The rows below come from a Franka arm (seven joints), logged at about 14 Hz.
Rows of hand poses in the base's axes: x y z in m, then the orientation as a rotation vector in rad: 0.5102 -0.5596 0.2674 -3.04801 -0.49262 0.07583; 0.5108 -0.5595 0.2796 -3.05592 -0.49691 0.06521; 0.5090 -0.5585 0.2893 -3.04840 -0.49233 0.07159; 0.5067 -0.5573 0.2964 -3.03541 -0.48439 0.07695; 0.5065 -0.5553 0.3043 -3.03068 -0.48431 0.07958; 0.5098 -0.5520 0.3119 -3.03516 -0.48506 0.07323; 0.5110 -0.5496 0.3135 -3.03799 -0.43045 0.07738; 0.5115 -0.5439 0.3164 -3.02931 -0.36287 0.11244; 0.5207 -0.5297 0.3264 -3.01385 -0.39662 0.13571; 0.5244 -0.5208 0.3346 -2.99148 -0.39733 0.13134; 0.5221 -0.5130 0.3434 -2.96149 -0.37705 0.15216; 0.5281 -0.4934 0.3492 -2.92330 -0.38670 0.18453; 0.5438 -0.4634 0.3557 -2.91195 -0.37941 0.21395; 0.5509 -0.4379 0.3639 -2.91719 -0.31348 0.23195; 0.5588 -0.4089 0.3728 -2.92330 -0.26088 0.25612; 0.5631 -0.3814 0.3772 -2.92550 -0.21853 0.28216; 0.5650 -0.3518 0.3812 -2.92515 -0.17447 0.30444; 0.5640 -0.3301 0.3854 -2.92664 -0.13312 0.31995
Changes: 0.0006 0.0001 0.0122 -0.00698 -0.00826 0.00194; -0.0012 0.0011 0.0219 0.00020 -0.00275 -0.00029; -0.0035 0.0023 0.0290 0.01327 0.00321 -0.00428; -0.0037 0.0043 0.0369 0.01755 0.00570 -0.00392; -0.0004 0.0076 0.0445 0.01390 0.00085 -0.00390; 0.0008 0.0100 0.0461 0.01763 0.00524 -0.03934; 0.0013 0.0157 0.0490 0.02881 0.03176 -0.08207; 0.0105 0.0299 0.0590 0.03703 0.04817 -0.05867; 0.0142 0.0388 0.0672 0.05943 0.04944 -0.05686; 0.0119 0.0466 0.0760 0.08773 0.06929 -0.06795; 0.0179 0.0662 0.0818 0.11867 0.09731 -0.05837; 0.0336 0.0962 0.0883 0.12543 0.11912 -0.06191; 0.0407 0.1217 0.0965 0.12352 0.13253 -0.10629; 0.0486 0.1507 0.1054 0.11716 0.14903 -0.14156; 0.0529 0.1782 0.1098 0.11259 0.16703 -0.16963; 0.0548 0.2078 0.1138 0.11056 0.18305 -0.19886; 0.0538 0.2295 0.1180 0.10731 0.19407 -0.22646
